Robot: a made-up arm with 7 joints. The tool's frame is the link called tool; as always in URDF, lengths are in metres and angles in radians.
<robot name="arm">
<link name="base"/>
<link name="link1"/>
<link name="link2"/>
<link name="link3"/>
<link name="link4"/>
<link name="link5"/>
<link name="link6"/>
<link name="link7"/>
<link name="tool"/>
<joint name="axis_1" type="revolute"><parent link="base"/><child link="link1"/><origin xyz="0.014 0.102 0.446" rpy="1.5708 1.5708 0"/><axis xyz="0 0 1"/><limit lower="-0.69" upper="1.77"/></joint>
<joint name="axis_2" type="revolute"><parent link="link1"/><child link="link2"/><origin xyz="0.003 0.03 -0.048" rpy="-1.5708 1.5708 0"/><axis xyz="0 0 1"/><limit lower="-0.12" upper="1.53"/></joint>
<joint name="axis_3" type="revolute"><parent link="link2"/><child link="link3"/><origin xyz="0.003 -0.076 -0.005" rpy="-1.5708 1.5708 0"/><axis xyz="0 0 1"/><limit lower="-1.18" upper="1.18"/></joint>
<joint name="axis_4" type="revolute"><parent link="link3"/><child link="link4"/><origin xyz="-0.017 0.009 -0.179" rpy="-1.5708 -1.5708 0"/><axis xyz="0 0 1"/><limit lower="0.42" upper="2.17"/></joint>
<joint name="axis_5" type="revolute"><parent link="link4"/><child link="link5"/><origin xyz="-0.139 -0.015 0.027" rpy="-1.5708 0 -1.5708"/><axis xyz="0 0 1"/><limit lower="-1.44" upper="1.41"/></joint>
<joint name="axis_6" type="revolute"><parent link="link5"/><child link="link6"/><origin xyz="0 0.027 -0.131" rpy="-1.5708 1.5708 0"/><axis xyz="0 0 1"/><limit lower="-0.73" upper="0.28"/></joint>
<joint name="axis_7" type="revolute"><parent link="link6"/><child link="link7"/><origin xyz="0.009 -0.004 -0.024" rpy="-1.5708 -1.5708 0"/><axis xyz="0 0 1"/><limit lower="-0.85" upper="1.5"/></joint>
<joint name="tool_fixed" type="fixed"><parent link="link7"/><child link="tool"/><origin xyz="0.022 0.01 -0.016" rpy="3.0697 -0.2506 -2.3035"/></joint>
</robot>
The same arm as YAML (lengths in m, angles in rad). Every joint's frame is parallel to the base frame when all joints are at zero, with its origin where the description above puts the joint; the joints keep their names.
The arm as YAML. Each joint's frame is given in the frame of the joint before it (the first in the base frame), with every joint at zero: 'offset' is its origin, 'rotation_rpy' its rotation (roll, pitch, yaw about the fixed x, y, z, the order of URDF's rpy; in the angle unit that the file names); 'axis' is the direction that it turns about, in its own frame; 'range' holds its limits. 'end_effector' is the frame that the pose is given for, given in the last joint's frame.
length_unit: m
angle_unit: rad
chain:
  - id: axis_1
    offset: [0.014, 0.102, 0.446]
    rotation_rpy: [0.0, 0.0, 0.0]
    axis: [0.0, -1.0, 0.0]
    range: [-0.69, 1.77]
  - id: axis_2
    offset: [0.03, 0.048, -0.003]
    rotation_rpy: [0.0, 0.0, 0.0]
    axis: [1.0, 0.0, 0.0]
    range: [-0.12, 1.53]
  - id: axis_3
    offset: [-0.005, 0.003, -0.076]
    rotation_rpy: [0.0, 0.0, 0.0]
    axis: [0.0, 0.0, 1.0]
    range: [-1.18, 1.18]
  - id: axis_4
    offset: [0.017, -0.009, -0.179]
    rotation_rpy: [0.0, 0.0, 0.0]
    axis: [0.0, -1.0, 0.0]
    range: [0.42, 2.17]
  - id: axis_5
    offset: [0.015, -0.027, -0.139]
    rotation_rpy: [0.0, 0.0, 0.0]
    axis: [0.0, 0.0, 1.0]
    range: [-1.44, 1.41]
  - id: axis_6
    offset: [0.0, 0.027, -0.131]
    rotation_rpy: [0.0, 0.0, 0.0]
    axis: [0.0, 1.0, 0.0]
    range: [-0.73, 0.28]
  - id: axis_7
    offset: [0.004, -0.024, -0.009]
    rotation_rpy: [0.0, 0.0, 0.0]
    axis: [-1.0, 0.0, 0.0]
    range: [-0.85, 1.5]
end_effector:
  offset: [0.016, 0.022, -0.01]
  rotation_rpy: [-1.3738, -0.804, -1.9363]

